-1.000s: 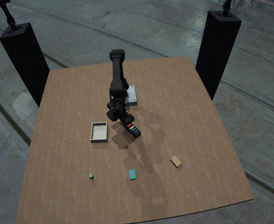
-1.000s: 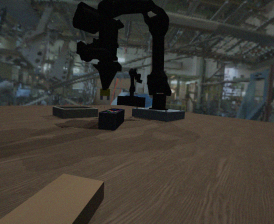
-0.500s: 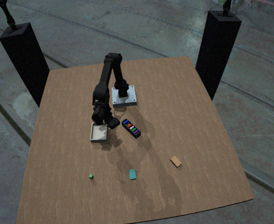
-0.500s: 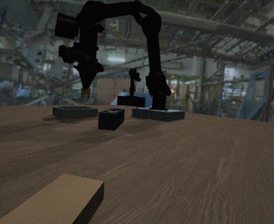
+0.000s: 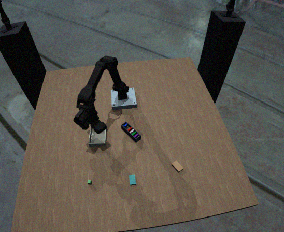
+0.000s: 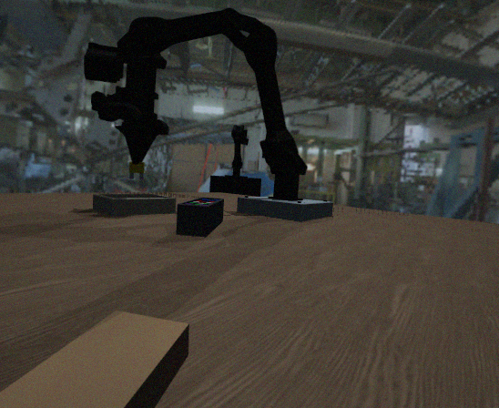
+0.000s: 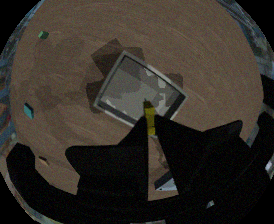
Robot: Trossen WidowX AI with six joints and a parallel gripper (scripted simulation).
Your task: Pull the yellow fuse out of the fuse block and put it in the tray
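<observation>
Right now my gripper tip is 1 cm above the yellow fuse. Round my gripper tip: tray 9 cm below.
</observation>
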